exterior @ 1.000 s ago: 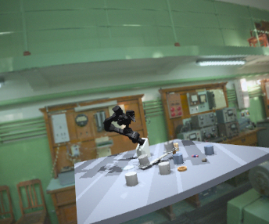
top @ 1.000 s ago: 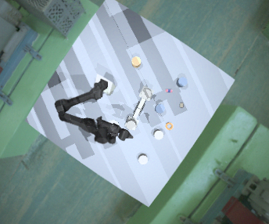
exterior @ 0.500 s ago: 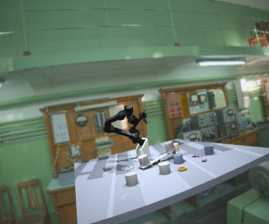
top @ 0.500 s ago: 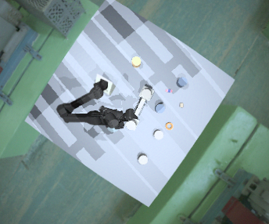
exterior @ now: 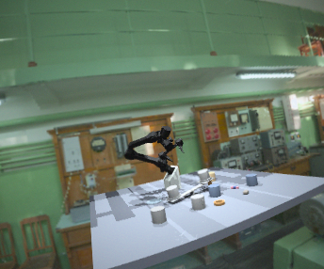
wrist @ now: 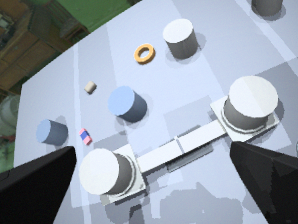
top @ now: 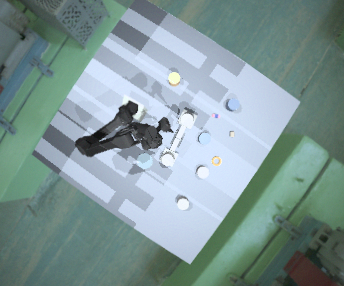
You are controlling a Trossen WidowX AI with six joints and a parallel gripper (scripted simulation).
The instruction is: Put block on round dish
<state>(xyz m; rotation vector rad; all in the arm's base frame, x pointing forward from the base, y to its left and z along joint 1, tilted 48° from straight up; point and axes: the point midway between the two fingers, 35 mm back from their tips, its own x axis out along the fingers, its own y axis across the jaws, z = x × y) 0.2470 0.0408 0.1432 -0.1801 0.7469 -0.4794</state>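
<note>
Right now my gripper tip is 22 cm above the pale green block, 11 cm to the left of it and 5 cm short of it. Round my gripper tip: white cup (16 cm to the left, 15 cm below, 5 cm ahead); round pale-blue dish (26 cm below, 19 cm to the right, 7 cm behind); yellow cylinder (33 cm to the left, 22 cm below, 12 cm behind).
</note>
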